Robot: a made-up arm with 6 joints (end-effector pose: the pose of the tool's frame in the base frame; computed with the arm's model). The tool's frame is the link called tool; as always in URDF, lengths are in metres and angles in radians. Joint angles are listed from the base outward.
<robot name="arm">
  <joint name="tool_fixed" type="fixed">
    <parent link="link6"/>
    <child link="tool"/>
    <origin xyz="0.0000 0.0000 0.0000" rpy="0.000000 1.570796 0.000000"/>
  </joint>
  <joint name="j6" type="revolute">
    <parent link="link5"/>
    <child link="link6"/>
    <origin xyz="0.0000 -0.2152 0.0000" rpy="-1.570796 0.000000 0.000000"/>
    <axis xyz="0 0 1"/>
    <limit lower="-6.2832" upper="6.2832" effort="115" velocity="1.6"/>
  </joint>
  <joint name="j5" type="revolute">
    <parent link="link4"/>
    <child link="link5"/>
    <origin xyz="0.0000 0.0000 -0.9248" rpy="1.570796 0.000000 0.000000"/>
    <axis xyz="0 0 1"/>
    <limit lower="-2.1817" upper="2.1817" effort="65" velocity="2.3"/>
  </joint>
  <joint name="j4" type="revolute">
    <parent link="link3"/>
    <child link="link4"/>
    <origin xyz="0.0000 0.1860 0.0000" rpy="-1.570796 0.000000 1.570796"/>
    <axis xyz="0 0 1"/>
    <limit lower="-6.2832" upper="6.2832" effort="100" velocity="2.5"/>
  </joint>
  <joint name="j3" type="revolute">
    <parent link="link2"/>
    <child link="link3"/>
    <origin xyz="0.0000 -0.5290 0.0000" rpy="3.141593 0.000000 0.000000"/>
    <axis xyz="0 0 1"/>
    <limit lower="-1.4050" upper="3.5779" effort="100" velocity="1"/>
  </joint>
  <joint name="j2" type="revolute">
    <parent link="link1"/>
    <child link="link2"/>
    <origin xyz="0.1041 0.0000 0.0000" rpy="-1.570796 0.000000 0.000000"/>
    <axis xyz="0 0 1"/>
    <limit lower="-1.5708" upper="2.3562" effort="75" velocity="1.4"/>
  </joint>
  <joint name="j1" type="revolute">
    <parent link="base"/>
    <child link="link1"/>
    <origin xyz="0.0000 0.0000 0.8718"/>
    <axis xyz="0 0 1"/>
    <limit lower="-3.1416" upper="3.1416" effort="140" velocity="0.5"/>
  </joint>
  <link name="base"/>
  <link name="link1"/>
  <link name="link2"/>
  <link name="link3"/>
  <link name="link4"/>
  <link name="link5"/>
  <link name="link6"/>
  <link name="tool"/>
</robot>
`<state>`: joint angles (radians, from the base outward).
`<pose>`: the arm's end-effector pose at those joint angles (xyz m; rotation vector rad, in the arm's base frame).
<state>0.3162 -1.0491 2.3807 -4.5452 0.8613 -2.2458</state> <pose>-1.3146 -0.2607 0.6804 -0.8209 -2.9509 0.5469</pose>
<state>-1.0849 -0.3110 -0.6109 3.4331 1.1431 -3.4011</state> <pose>0.3755 -0.8314 1.0744 0.7045 1.3292 -1.2011</pose>
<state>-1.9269 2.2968 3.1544 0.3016 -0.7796 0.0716</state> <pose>-0.4512 -1.0842 1.3629 -0.2625 0.2292 -2.1344</pose>
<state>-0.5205 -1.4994 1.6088 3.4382 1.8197 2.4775</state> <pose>-1.1533 0.5908 0.9521 0.4476 -1.4762 -0.1778</pose>
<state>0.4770 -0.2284 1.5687 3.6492 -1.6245 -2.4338</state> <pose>-0.5675 -0.1757 2.1932 -0.0820 2.6551 1.1454</pose>
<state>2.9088 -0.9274 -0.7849 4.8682 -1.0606 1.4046</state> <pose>-0.7026 -0.0241 1.4907 0.0582 0.0725 -2.3291</pose>
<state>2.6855 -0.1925 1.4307 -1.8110 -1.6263 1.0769</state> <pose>0.1610 -0.3114 2.2902 -0.7404 1.0323 -1.5378</pose>
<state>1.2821 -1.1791 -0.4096 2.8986 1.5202 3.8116</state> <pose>0.0367 0.3051 1.7085 -0.9105 0.2177 1.6628</pose>
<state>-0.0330 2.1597 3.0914 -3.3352 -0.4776 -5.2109</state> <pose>0.9812 -0.0514 1.6425 1.8300 -0.8485 1.4757</pose>
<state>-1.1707 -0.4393 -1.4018 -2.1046 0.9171 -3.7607</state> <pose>0.0841 -0.5765 0.5409 0.2699 1.8396 -1.3085</pose>
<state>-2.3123 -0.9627 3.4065 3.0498 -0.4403 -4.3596</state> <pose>0.2948 0.3343 0.0265 -1.8981 0.5438 2.0620</pose>
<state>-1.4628 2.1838 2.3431 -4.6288 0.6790 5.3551</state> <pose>0.3050 -1.5637 0.9132 -0.7927 0.2526 -0.7692</pose>
